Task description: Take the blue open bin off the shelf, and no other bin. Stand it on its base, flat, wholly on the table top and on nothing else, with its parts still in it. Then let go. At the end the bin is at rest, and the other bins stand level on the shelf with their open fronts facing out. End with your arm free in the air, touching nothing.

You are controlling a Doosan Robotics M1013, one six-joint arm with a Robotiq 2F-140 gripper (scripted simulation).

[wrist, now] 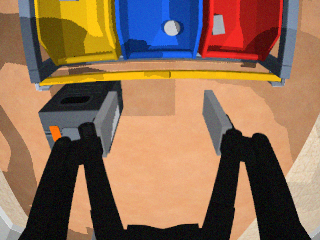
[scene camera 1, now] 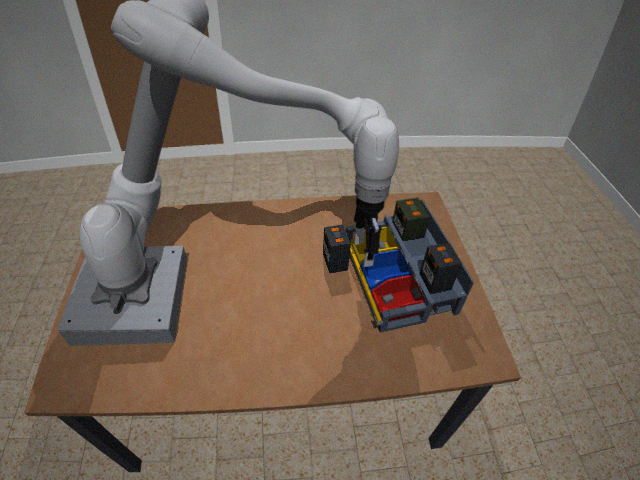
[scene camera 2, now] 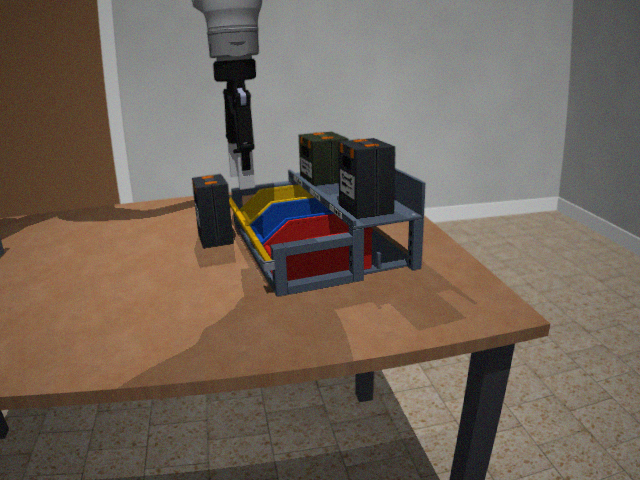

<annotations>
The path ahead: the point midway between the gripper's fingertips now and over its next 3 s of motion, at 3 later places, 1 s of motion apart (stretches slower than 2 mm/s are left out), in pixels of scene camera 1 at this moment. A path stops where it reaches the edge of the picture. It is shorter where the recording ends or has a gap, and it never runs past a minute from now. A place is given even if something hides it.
My gripper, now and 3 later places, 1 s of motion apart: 363, 254; 362, 260; 360, 270; 360, 270
</annotations>
